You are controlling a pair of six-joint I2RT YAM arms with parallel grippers.
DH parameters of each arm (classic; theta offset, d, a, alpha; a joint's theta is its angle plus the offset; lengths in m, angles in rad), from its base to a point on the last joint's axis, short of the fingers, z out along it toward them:
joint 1: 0 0.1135 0.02 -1.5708
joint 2: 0 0 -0.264 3.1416
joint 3: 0.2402 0 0.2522 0
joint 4: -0.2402 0 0.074 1.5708
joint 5: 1.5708 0 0 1.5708
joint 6: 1.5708 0.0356 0 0
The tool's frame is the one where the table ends.
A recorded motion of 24 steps. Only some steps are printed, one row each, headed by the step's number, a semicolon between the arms.
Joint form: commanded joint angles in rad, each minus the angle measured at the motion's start. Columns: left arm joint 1, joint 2, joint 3, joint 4, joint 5, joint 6; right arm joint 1, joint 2, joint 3, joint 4, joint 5, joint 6.
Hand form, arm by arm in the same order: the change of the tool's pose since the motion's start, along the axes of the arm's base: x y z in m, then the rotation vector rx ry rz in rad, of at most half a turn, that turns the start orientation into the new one. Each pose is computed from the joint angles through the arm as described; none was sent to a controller.
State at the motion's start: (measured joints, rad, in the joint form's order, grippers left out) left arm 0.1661 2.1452 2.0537 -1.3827 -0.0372 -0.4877; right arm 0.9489 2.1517 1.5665 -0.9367 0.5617 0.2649
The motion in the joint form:
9: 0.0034 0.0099 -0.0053 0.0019 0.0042 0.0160; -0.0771 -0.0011 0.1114 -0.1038 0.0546 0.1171
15: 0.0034 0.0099 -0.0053 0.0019 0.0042 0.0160; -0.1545 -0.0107 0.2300 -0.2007 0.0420 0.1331
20: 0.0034 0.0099 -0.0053 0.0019 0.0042 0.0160; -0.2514 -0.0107 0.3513 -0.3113 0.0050 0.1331
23: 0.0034 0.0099 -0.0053 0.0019 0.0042 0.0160; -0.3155 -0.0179 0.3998 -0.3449 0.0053 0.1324
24: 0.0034 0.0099 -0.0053 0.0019 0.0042 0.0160; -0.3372 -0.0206 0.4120 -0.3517 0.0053 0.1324
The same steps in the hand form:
9: 0.0010 0.0015 -0.0054 -0.0050 0.0132 -0.0129; 0.0307 -0.0148 0.0285 0.0280 -0.0842 -0.1772
15: 0.0010 0.0015 -0.0054 -0.0050 0.0132 -0.0129; 0.0578 -0.0327 0.0617 0.0648 -0.0993 -0.2681
20: 0.0010 0.0015 -0.0054 -0.0050 0.0132 -0.0129; 0.0853 -0.0617 0.0916 0.0921 -0.0808 -0.3637
23: 0.0010 0.0015 -0.0054 -0.0050 0.0132 -0.0129; 0.1012 -0.0838 0.1069 0.1058 -0.0986 -0.4269
24: 0.0010 0.0015 -0.0054 -0.0050 0.0132 -0.0129; 0.1062 -0.0916 0.1111 0.1109 -0.1053 -0.4485

